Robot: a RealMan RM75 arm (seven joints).
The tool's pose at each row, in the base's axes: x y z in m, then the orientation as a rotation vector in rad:
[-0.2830, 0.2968, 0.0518, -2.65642, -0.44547, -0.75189]
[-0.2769, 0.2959, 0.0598, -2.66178, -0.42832, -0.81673]
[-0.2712, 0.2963, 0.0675, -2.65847, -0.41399, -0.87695]
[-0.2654, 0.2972, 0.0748, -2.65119, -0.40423, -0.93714]
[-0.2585, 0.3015, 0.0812, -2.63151, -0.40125, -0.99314]
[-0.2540, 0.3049, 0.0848, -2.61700, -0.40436, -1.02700]
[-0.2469, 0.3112, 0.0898, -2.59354, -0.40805, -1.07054]
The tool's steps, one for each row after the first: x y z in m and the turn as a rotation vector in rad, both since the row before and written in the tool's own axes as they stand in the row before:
[0.0092, 0.0012, -0.0041, -0.02811, 0.04071, -0.00082]
[0.0091, 0.0001, -0.0031, -0.01953, 0.03976, -0.00110]
[0.0091, -0.0002, -0.0022, -0.01659, 0.04005, -0.00398]
[0.0100, -0.0027, 0.0007, -0.00436, 0.04071, -0.00594]
[0.0062, -0.0021, 0.0013, -0.00027, 0.02487, -0.00663]
[0.0094, -0.0040, 0.0032, 0.00316, 0.03374, -0.00761]

